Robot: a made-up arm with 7 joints. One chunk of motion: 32 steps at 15 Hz.
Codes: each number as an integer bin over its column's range. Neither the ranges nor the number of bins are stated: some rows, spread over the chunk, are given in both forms.
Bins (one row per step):
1: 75 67 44 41 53 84
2: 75 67 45 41 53 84
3: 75 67 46 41 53 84
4: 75 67 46 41 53 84
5: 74 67 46 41 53 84
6: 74 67 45 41 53 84
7: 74 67 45 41 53 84
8: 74 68 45 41 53 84
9: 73 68 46 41 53 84
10: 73 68 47 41 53 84
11: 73 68 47 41 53 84
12: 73 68 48 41 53 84
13: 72 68 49 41 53 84
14: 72 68 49 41 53 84
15: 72 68 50 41 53 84
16: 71 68 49 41 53 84
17: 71 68 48 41 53 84
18: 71 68 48 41 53 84
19: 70 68 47 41 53 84
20: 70 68 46 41 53 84
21: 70 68 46 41 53 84
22: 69 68 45 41 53 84
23: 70 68 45 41 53 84
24: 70 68 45 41 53 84
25: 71 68 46 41 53 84
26: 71 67 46 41 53 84
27: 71 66 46 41 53 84
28: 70 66 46 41 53 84
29: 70 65 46 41 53 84
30: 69 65 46 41 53 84
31: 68 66 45 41 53 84
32: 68 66 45 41 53 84
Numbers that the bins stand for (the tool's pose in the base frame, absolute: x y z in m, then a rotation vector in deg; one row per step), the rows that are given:
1: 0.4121 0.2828 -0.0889 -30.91 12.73 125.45
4: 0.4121 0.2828 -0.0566 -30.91 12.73 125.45
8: 0.3960 0.2990 -0.0727 -30.91 12.73 125.45
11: 0.3798 0.2990 -0.0404 -30.91 12.73 125.45
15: 0.3636 0.2990 0.0081 -30.91 12.73 125.45
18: 0.3475 0.2990 -0.0242 -30.91 12.73 125.45
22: 0.3152 0.2990 -0.0727 -30.91 12.73 125.45
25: 0.3475 0.2990 -0.0566 -30.91 12.73 125.45
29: 0.3313 0.2505 -0.0566 -30.91 12.73 125.45
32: 0.2990 0.2667 -0.0727 -30.91 12.73 125.45
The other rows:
2: 0.4121 0.2828 -0.0727 -30.91 12.73 125.45
3: 0.4121 0.2828 -0.0566 -30.91 12.73 125.45
5: 0.3960 0.2828 -0.0566 -30.91 12.73 125.45
6: 0.3960 0.2828 -0.0727 -30.91 12.73 125.45
7: 0.3960 0.2828 -0.0727 -30.91 12.73 125.45
9: 0.3798 0.2990 -0.0566 -30.91 12.73 125.45
10: 0.3798 0.2990 -0.0404 -30.91 12.73 125.45
12: 0.3798 0.2990 -0.0242 -30.91 12.73 125.45
13: 0.3636 0.2990 -0.0081 -30.91 12.73 125.45
14: 0.3636 0.2990 -0.0081 -30.91 12.73 125.45
16: 0.3475 0.2990 -0.0081 -30.91 12.73 125.45
17: 0.3475 0.2990 -0.0242 -30.91 12.73 125.45
19: 0.3313 0.2990 -0.0404 -30.91 12.73 125.45
20: 0.3313 0.2990 -0.0566 -30.91 12.73 125.45
21: 0.3313 0.2990 -0.0566 -30.91 12.73 125.45
23: 0.3313 0.2990 -0.0727 -30.91 12.73 125.45
24: 0.3313 0.2990 -0.0727 -30.91 12.73 125.45
26: 0.3475 0.2828 -0.0566 -30.91 12.73 125.45
27: 0.3475 0.2667 -0.0566 -30.91 12.73 125.45
28: 0.3313 0.2667 -0.0566 -30.91 12.73 125.45
30: 0.3152 0.2505 -0.0566 -30.91 12.73 125.45
31: 0.2990 0.2667 -0.0727 -30.91 12.73 125.45

